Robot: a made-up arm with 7 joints.
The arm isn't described. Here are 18 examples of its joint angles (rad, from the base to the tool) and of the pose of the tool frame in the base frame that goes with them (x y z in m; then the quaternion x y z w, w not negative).
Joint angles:
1: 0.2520 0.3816 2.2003 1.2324 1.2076 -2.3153 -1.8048
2: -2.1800 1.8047 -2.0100 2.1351 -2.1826 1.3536 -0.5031
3: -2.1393 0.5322 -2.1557 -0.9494 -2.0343 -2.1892 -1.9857
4: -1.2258 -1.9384 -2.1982 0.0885 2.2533 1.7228 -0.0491
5: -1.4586 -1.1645 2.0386 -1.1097 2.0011 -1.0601 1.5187
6: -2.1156 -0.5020 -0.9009 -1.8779 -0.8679 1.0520 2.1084
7: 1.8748 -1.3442 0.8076 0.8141 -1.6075 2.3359 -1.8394
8: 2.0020 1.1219 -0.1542 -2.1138 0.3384 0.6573 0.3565
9: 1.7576 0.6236 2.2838 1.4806 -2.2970 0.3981 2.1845
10: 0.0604 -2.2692 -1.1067 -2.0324 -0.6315 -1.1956 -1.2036
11: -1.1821 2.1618 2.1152 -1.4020 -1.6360 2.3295 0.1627
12: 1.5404 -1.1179 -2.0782 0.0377 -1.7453 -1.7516 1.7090
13: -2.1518 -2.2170 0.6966 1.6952 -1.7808 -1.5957 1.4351
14: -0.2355 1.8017 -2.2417 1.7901 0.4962 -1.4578 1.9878
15: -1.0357 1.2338 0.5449 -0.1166 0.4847 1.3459 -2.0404
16: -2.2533 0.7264 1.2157 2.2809 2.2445 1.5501 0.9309
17: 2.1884 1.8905 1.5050 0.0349 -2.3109 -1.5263 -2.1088
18: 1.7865 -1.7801 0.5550 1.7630 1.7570 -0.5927 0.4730
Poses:
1: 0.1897 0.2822 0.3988 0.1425 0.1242 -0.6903 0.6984
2: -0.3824 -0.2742 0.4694 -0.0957 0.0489 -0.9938 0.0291
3: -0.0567 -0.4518 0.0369 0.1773 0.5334 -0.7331 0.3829
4: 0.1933 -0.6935 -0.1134 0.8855 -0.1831 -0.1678 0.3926
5: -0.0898 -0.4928 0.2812 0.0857 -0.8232 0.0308 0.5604
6: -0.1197 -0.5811 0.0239 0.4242 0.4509 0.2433 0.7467
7: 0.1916 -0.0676 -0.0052 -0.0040 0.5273 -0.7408 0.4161
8: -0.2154 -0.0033 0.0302 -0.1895 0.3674 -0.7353 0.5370
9: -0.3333 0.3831 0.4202 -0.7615 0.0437 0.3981 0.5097
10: 0.1162 0.3922 0.2908 -0.3886 0.0732 0.6758 0.6220
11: 0.0139 0.2017 -0.2133 -0.1159 0.6982 0.7042 0.0564
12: -0.0728 0.1517 -0.1880 0.1424 -0.9238 -0.0943 0.3428
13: -0.3514 -0.4630 0.1013 0.2643 -0.3332 -0.0752 0.9019
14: -0.0167 0.0162 0.4329 -0.0485 0.0086 -0.8498 0.5248
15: 0.4441 0.0541 0.2022 -0.0272 0.5257 -0.5007 0.6872
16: 0.4363 -0.4422 -0.3338 0.9229 -0.0889 0.1556 0.3409
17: -0.2873 0.1916 0.1906 0.0903 -0.2096 0.0056 0.9736
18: -0.1957 0.5534 -0.1074 -0.6077 -0.4859 0.5735 0.2563
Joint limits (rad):
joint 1: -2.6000..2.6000
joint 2: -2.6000..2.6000
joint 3: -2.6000..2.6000
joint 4: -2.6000..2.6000
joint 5: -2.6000..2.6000
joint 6: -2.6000..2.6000
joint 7: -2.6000..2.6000
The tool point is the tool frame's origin. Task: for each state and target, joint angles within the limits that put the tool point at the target. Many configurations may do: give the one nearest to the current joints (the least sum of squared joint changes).
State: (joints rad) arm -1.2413 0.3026 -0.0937 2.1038 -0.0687 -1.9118 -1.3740
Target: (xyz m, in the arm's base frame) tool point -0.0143 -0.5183 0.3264
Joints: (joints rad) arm -1.6549 0.6457 -0.3266 2.3456 -0.2687 -1.1035 -1.3886
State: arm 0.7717 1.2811 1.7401 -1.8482 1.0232 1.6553 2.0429
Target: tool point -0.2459 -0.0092 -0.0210
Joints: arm 0.5225 1.4647 1.1536 -1.5995 0.5993 1.7184 1.9487
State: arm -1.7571 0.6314 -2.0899 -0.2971 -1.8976 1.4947 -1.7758
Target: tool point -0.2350 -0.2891 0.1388
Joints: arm -1.4474 0.4520 -2.3256 -0.5226 -1.2443 1.1755 -1.8421
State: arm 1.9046 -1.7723 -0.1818 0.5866 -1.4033 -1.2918 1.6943
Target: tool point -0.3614 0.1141 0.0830
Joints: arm 1.8529 -1.3871 0.1080 0.4712 -1.4399 -0.8717 1.7324
